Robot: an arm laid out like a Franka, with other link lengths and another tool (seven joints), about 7 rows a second.
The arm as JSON. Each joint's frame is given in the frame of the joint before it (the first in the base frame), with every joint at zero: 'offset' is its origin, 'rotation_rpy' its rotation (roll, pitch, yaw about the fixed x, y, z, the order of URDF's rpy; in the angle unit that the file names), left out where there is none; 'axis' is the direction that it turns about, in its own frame. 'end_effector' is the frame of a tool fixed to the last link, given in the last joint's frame.
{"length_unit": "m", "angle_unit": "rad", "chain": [
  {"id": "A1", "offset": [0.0, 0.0, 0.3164], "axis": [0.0, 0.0, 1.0]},
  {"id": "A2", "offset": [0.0, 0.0, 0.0], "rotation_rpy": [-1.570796, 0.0, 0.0], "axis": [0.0, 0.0, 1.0]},
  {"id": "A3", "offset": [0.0, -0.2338, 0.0], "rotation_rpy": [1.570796, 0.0, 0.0], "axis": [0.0, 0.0, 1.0]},
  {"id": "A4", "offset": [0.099, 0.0, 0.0], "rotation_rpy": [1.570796, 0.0, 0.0], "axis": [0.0, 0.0, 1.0]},
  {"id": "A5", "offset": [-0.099, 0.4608, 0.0], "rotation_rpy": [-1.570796, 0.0, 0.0], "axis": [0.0, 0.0, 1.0]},
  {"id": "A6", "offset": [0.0, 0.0, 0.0], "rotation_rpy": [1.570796, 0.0, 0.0], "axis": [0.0, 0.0, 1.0]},
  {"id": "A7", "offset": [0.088, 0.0, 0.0], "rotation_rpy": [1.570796, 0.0, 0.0], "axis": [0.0, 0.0, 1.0]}
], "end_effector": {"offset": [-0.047, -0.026, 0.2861], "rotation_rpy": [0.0, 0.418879, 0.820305]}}
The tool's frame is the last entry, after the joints.
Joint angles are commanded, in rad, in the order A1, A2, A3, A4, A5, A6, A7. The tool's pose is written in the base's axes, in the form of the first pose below.
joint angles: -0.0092 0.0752 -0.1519 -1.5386 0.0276 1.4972 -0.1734
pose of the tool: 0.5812 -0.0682 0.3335 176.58 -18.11 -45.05
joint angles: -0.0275 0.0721 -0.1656 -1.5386 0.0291 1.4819 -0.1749
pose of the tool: 0.5744 -0.0855 0.3354 176.22 -17.51 -46.68
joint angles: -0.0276 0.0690 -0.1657 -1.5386 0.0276 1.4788 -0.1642
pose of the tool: 0.5736 -0.0854 0.3371 176.09 -17.58 -47.25
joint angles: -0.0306 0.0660 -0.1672 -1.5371 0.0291 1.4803 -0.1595
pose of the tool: 0.5741 -0.0875 0.3396 176.37 -17.81 -47.86
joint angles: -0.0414 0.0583 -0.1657 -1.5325 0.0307 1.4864 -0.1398
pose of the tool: 0.5763 -0.0920 0.3462 177.06 -18.60 -49.74
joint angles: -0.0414 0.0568 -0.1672 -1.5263 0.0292 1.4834 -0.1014
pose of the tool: 0.5776 -0.0916 0.3499 176.96 -18.96 -51.98
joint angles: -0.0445 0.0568 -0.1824 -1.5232 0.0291 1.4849 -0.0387
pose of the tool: 0.5789 -0.0997 0.3514 176.79 -19.38 -56.54
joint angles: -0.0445 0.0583 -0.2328 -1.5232 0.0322 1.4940 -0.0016
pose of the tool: 0.5773 -0.1270 0.3509 176.96 -19.82 -61.61
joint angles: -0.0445 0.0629 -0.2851 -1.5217 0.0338 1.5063 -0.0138
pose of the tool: 0.5734 -0.1581 0.3496 177.34 -20.31 -64.05
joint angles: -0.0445 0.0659 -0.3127 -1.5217 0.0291 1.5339 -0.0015
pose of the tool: 0.5764 -0.1774 0.3486 178.10 -21.64 -66.62
